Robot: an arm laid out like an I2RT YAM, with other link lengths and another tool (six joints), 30 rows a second.
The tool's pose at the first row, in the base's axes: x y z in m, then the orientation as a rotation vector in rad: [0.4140 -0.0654 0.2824 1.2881 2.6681 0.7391]
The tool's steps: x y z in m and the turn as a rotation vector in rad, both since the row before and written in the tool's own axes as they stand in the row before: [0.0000 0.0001 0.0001 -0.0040 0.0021 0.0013]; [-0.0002 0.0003 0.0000 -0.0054 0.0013 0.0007]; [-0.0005 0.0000 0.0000 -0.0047 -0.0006 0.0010]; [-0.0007 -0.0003 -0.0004 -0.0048 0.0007 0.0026]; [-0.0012 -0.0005 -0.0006 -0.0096 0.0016 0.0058]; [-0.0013 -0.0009 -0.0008 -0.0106 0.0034 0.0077]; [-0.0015 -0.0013 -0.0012 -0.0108 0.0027 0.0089]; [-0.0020 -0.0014 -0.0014 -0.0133 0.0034 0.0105]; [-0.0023 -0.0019 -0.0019 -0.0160 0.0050 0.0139]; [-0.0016 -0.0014 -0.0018 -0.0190 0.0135 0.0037]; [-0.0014 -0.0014 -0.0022 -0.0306 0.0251 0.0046]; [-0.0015 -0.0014 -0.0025 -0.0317 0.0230 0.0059]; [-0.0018 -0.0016 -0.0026 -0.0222 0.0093 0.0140]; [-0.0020 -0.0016 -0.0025 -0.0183 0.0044 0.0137]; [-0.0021 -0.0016 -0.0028 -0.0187 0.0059 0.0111]
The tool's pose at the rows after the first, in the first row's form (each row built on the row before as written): [0.4141 -0.0653 0.2824 1.2890 2.6663 0.7460]; [0.4144 -0.0653 0.2825 1.2887 2.6631 0.7539]; [0.4147 -0.0657 0.2824 1.2890 2.6588 0.7593]; [0.4148 -0.0665 0.2825 1.2915 2.6547 0.7661]; [0.4150 -0.0679 0.2826 1.2974 2.6464 0.7800]; [0.4149 -0.0697 0.2827 1.3056 2.6378 0.7969]; [0.4146 -0.0720 0.2829 1.3155 2.6278 0.8135]; [0.4144 -0.0748 0.2831 1.3269 2.6156 0.8339]; [0.4139 -0.0783 0.2834 1.3423 2.6008 0.8594]; [0.4133 -0.0810 0.2839 1.3416 2.5942 0.8945]; [0.4124 -0.0837 0.2847 1.3378 2.5859 0.9538]; [0.4115 -0.0867 0.2856 1.3353 2.5736 1.0126]; [0.4106 -0.0901 0.2863 1.3484 2.5554 1.0489]; [0.4098 -0.0936 0.2868 1.3627 2.5369 1.0760]; [0.4089 -0.0973 0.2874 1.3727 2.5198 1.1044]
